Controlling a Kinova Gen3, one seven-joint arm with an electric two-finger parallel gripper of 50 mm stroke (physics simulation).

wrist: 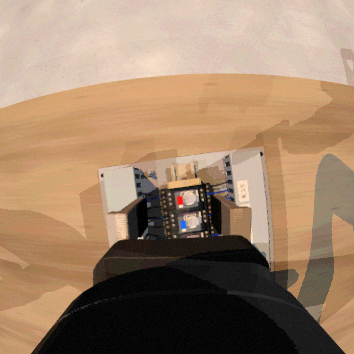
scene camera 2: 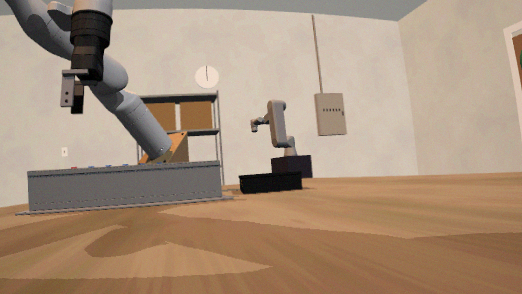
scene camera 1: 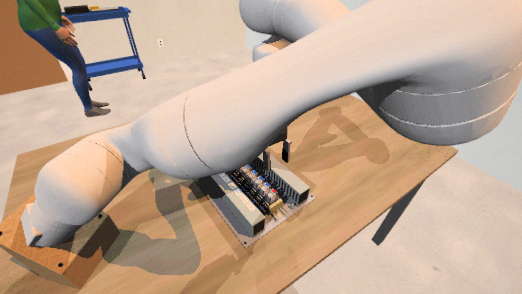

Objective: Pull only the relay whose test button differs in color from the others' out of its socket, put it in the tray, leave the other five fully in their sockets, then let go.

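Frame: origin at the arm's base, x ahead, y left, z up, level; metres.
Seen in the pictures: gripper, fingertip midpoint: [wrist: 178,210] [scene camera 2: 72,110] [scene camera 1: 276,164]; arm's base at its link origin: [scene camera 2: 160,148] [scene camera 1: 51,224].
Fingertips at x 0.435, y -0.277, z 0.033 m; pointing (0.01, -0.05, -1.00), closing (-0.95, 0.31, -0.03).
Observation:
Pixels of each thing's top centre, then the offset from my fingertips to it. "spot": a spot on its surface instead.
- relay with a red test button, top centre: [wrist: 185,199] [scene camera 1: 271,192] dx -0.006, dy +0.003, dz -0.104 m
- neighbouring blue-button relay at its top centre: [wrist: 189,223] [scene camera 1: 265,185] dx +0.001, dy +0.033, dz -0.104 m
- black tray at a spot on its surface: [scene camera 2: 271,183] spot: dx +0.120, dy +0.338, dz -0.158 m
- K15 label at a spot on its surface: [wrist: 243,191] spot: dx -0.079, dy +0.021, dz -0.110 m
The relay with a red test button [scene camera 1: 273,194] [wrist: 189,198] is seated in the end socket of the row, beside the tan end block; its red button [scene camera 2: 74,168] shows above the duct in scene camera 2. A neighbouring blue-button relay [wrist: 191,221] is seated next to it, with more blue-button relays along the row, partly hidden. My gripper [scene camera 1: 277,165] [scene camera 2: 71,107] [wrist: 178,210] is open and empty, above the panel, with its fingers apart on either side of the relay row in the wrist view. The black tray [scene camera 2: 271,183] stands beyond the panel; the arm hides it in scene camera 1.
Two grey wiring ducts [scene camera 1: 240,207] [scene camera 2: 125,189] [wrist: 119,187] flank the relay row. A K15 label [wrist: 243,191] is on one duct. A second robot arm [scene camera 2: 277,125] stands behind the tray. A person [scene camera 1: 75,50] stands by a blue cart [scene camera 1: 112,65] beyond the table.

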